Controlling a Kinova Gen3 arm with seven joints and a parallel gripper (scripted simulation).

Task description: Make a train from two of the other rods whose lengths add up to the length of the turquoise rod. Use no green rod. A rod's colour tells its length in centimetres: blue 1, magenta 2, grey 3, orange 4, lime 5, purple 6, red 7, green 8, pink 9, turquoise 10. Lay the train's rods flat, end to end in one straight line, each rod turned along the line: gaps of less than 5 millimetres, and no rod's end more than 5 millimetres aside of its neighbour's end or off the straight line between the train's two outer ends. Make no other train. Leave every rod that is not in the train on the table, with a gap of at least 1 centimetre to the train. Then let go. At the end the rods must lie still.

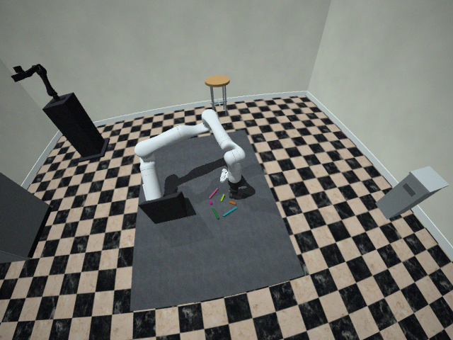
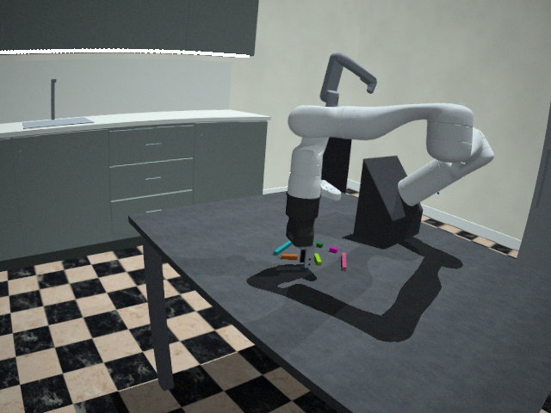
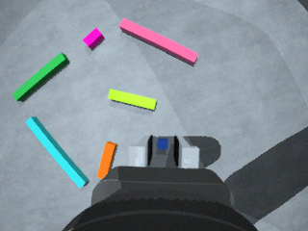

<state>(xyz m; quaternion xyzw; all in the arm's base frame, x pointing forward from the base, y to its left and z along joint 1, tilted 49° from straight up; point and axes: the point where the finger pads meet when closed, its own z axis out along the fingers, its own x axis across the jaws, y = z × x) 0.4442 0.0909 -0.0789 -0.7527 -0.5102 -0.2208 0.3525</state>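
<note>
The small blue rod lies 20 mm below my hand. Also, from my hand: lime rod: 60 mm behind, 20 mm below, 10 mm to the right; then orange rod: 60 mm to the right, 20 mm below; then pink rod: 110 mm behind, 40 mm to the left, 20 mm below.
</note>
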